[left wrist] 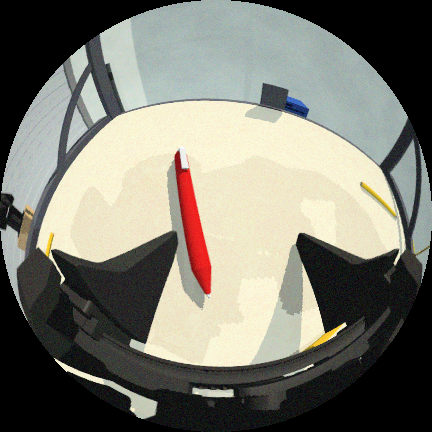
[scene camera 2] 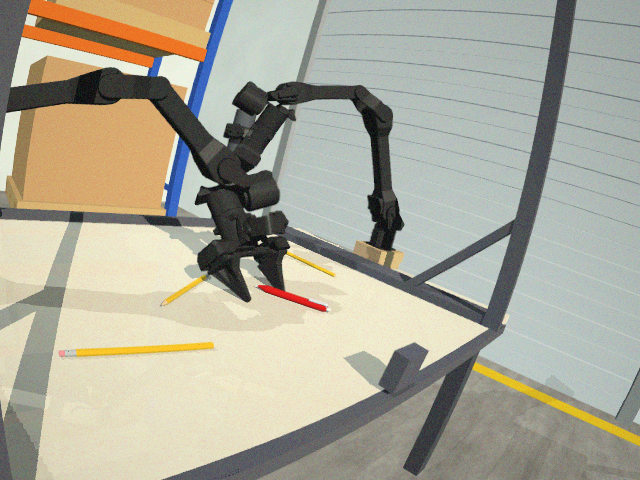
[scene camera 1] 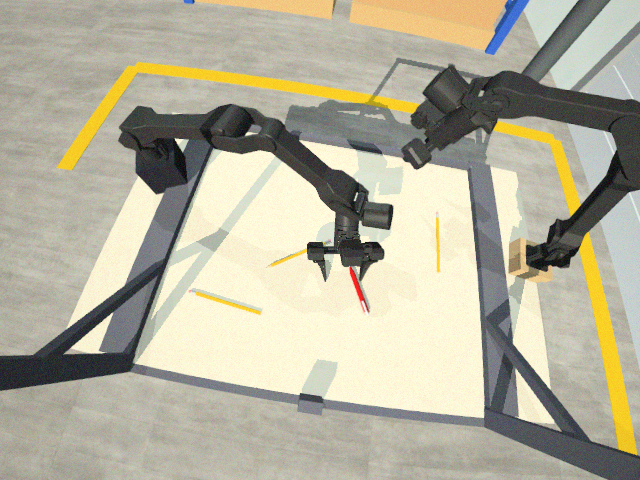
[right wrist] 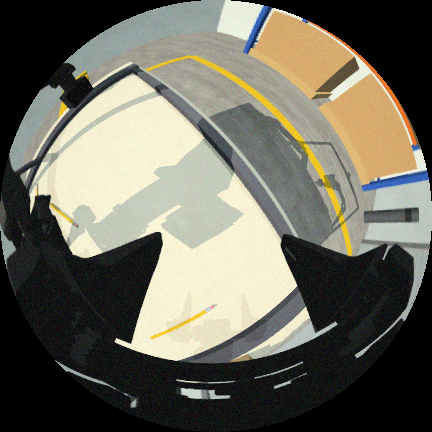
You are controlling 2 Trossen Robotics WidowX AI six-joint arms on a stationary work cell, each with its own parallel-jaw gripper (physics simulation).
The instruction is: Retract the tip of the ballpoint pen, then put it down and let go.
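Seen in the pictures: left gripper, fingertip midpoint: (left wrist: 240, 238) (scene camera 2: 266, 297) (scene camera 1: 342, 281); right gripper, fingertip midpoint: (right wrist: 224, 240); left arm's base at its link origin: (scene camera 1: 154, 153); right arm's base at its link origin: (scene camera 2: 380, 246) (scene camera 1: 536, 258).
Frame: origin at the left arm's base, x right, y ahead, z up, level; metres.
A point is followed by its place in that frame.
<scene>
The red ballpoint pen (scene camera 1: 358, 289) {z -0.094, x 0.465, y 0.434 m} (scene camera 2: 293, 298) {z -0.099, x 0.469, y 0.429 m} (left wrist: 192, 215) {z -0.094, x 0.451, y 0.433 m} lies flat on the table, with its white clip at the end away from my left gripper. In the left wrist view a small pale tip shows at its near end. My left gripper (scene camera 1: 343, 280) {z -0.104, x 0.431, y 0.404 m} (scene camera 2: 265, 294) {z -0.104, x 0.431, y 0.404 m} (left wrist: 240, 238) {z -0.104, x 0.431, y 0.404 m} is open and empty, pointing down low over the table. The pen's tip end lies below and between its fingers, nearer the finger at the left of the left wrist view. My right gripper (right wrist: 224, 240) {z 0.037, x 0.174, y 0.667 m} is open and empty, high over the table's back edge, away from the pen.
Yellow pencils lie around the pen: one (scene camera 1: 289, 257) {z -0.100, x 0.336, y 0.285 m} (scene camera 2: 183, 290) {z -0.101, x 0.336, y 0.294 m} beside my left gripper, one (scene camera 1: 227, 302) {z -0.100, x 0.411, y 0.111 m} (scene camera 2: 139, 349) {z -0.100, x 0.409, y 0.100 m} (left wrist: 378, 199) {z -0.104, x 0.419, y 0.128 m} farther left in scene camera 1, one (scene camera 1: 437, 248) {z -0.100, x 0.414, y 0.695 m} (scene camera 2: 311, 264) {z -0.102, x 0.414, y 0.696 m} (right wrist: 182, 325) {z -0.098, x 0.384, y 0.712 m} at the right. A dark block (scene camera 1: 310, 404) {z -0.050, x 0.671, y 0.250 m} (scene camera 2: 404, 367) {z -0.062, x 0.674, y 0.222 m} (left wrist: 274, 96) {z -0.075, x 0.664, y 0.253 m} stands at the table edge.
</scene>
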